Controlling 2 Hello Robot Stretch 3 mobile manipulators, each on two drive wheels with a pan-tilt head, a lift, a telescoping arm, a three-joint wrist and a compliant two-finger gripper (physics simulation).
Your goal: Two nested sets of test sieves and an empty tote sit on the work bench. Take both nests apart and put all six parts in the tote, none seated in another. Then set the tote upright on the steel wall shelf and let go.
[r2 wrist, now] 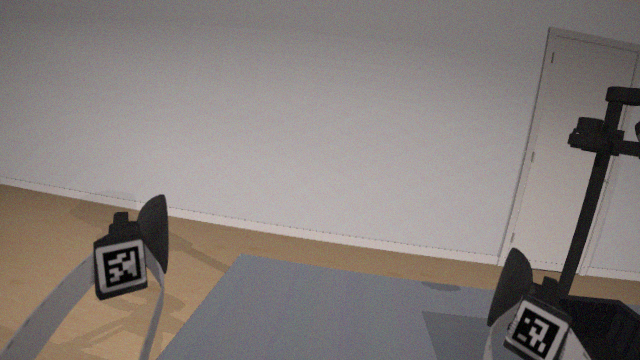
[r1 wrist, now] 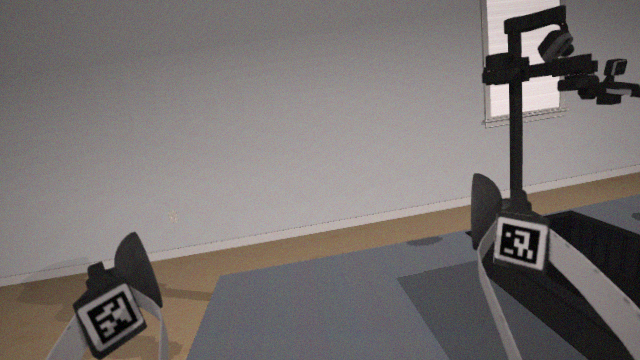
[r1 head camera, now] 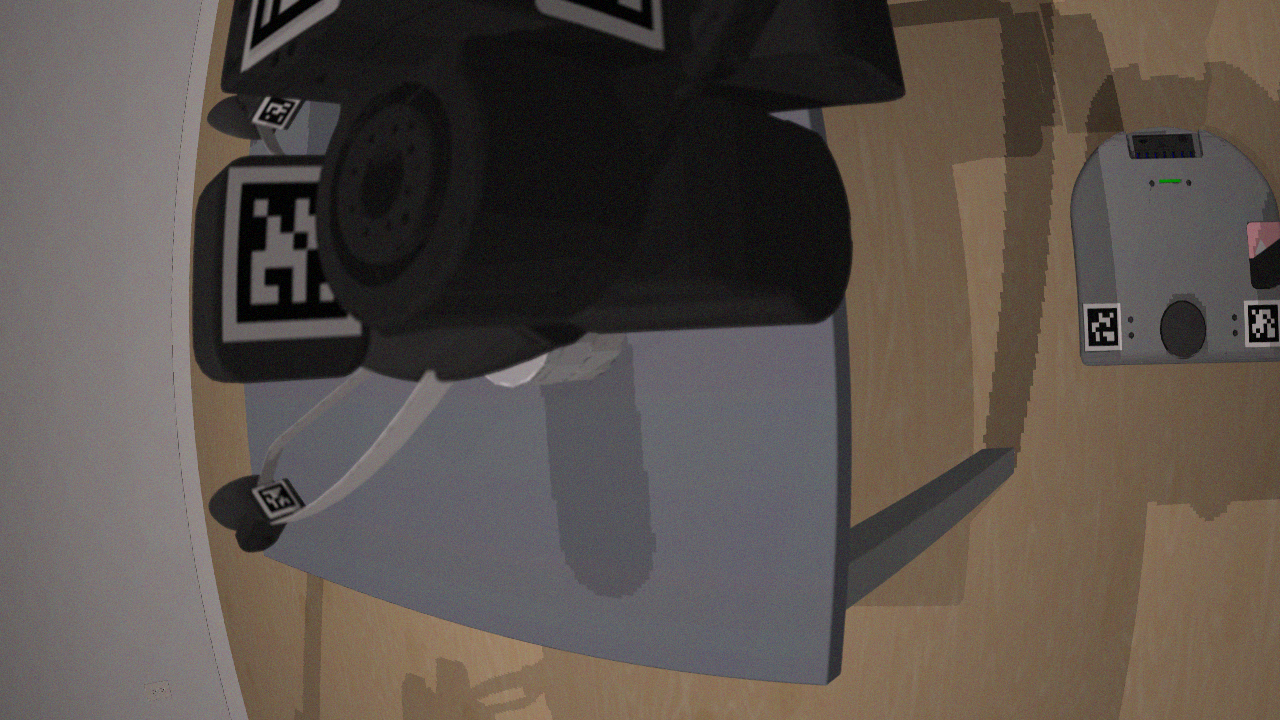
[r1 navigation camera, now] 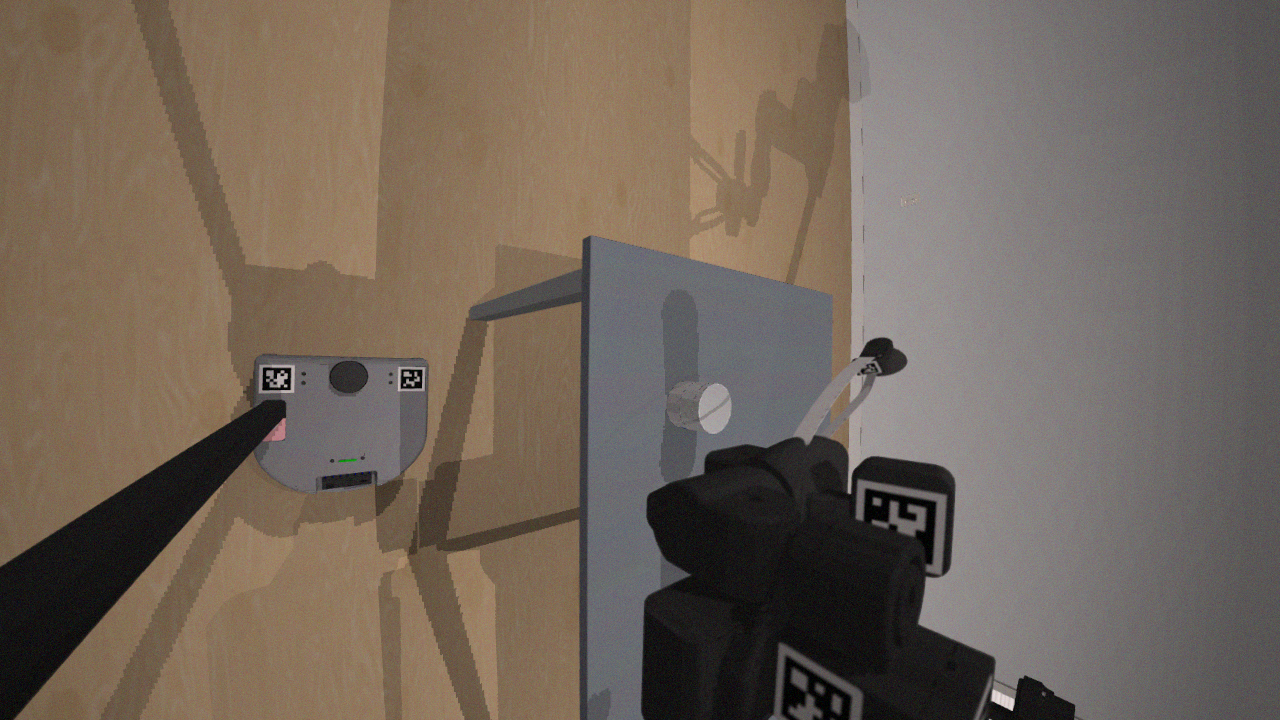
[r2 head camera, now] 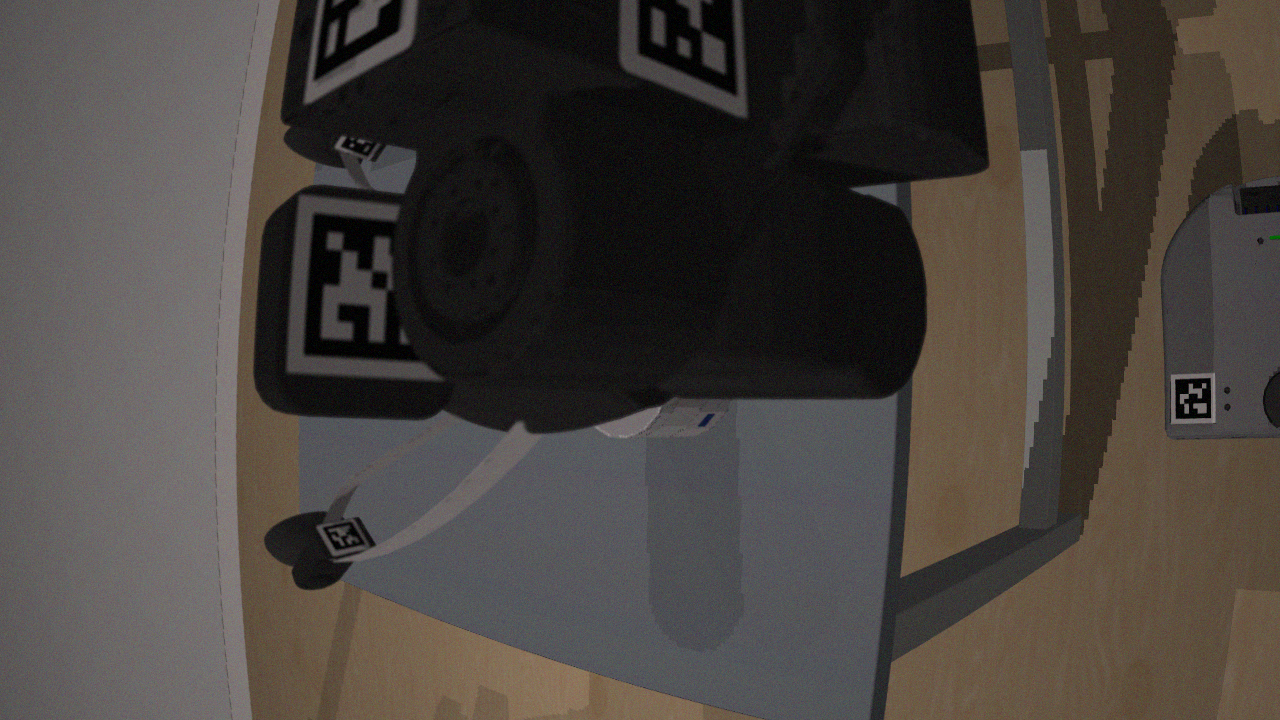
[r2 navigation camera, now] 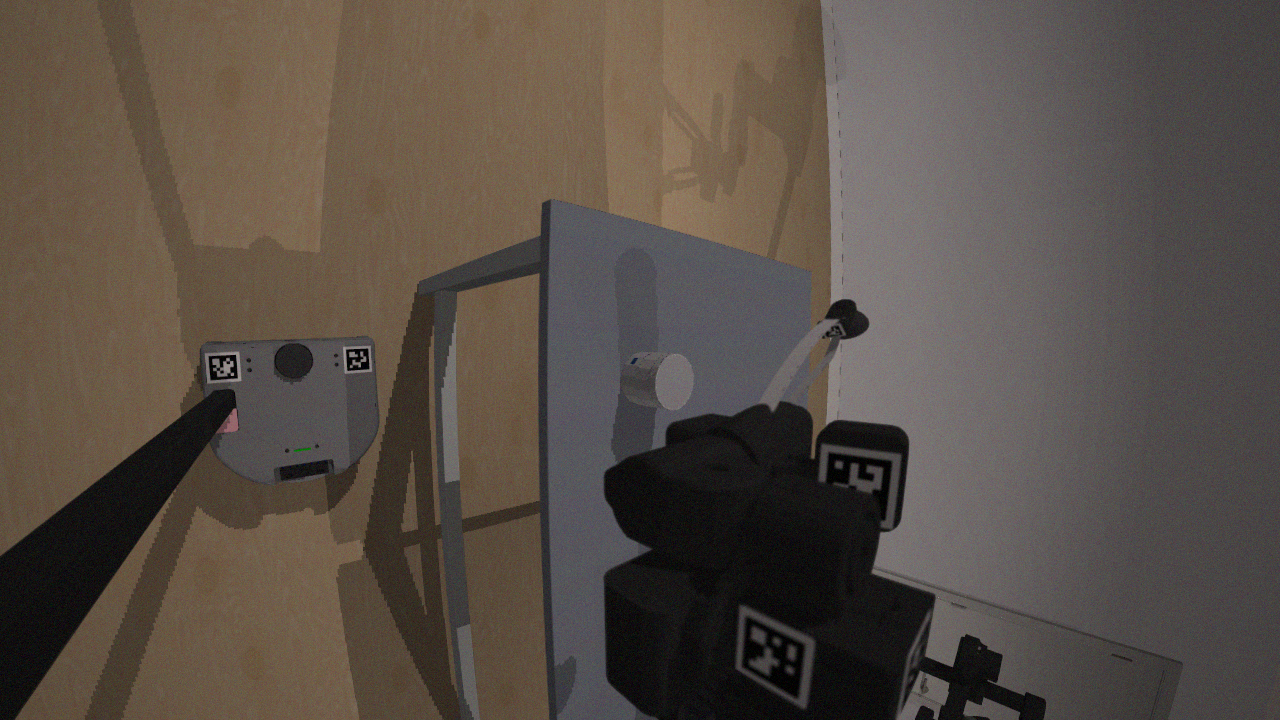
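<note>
One pale sieve nest stands on the grey work bench, partly hidden by r1's wrist in the head view. Another nest, with a blue mark, stands on the bench in r2's views. How the parts sit inside cannot be told. r1's gripper is open and empty, raised above the bench and pointing toward the wall. r2's gripper is open and empty, held likewise. Part of the black tote shows behind a fingertip. The steel wall shelf does not show.
In each wrist view the other robot's mast stands beyond the tote. A window and a door are in the walls. Each robot's base stands on the floor beside the bench's legs.
</note>
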